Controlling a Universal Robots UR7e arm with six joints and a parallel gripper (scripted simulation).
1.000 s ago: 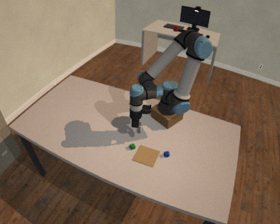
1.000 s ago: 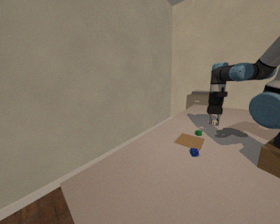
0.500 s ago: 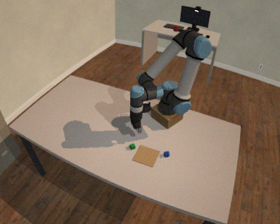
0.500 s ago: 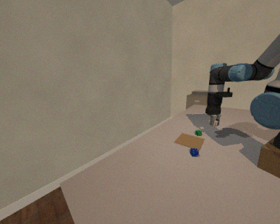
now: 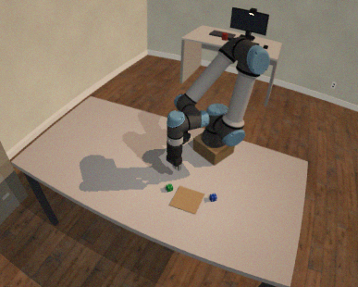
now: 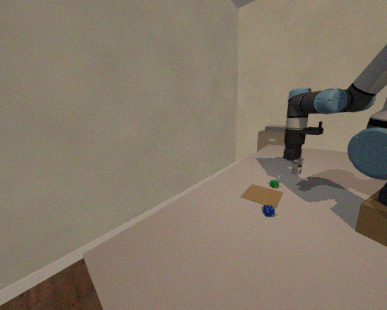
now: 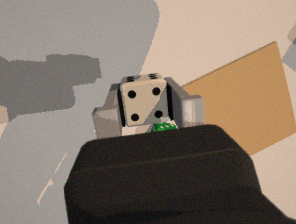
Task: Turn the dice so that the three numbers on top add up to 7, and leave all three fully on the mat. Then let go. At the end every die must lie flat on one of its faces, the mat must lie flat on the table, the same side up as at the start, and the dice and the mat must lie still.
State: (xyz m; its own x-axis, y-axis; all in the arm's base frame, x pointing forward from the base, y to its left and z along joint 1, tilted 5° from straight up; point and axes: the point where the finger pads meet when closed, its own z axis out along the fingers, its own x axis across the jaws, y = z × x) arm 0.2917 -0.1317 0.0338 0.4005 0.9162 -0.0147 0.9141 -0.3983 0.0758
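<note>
Right now the green die is 90 mm below my hand, 80 mm ahead of it and 10 mm to the right of it. Round my hand: white die: right at my hand; blue die: 220 mm to the left, 90 mm below, 70 mm ahead; tan mat: 110 mm below, 110 mm ahead, 100 mm to the left.
</note>
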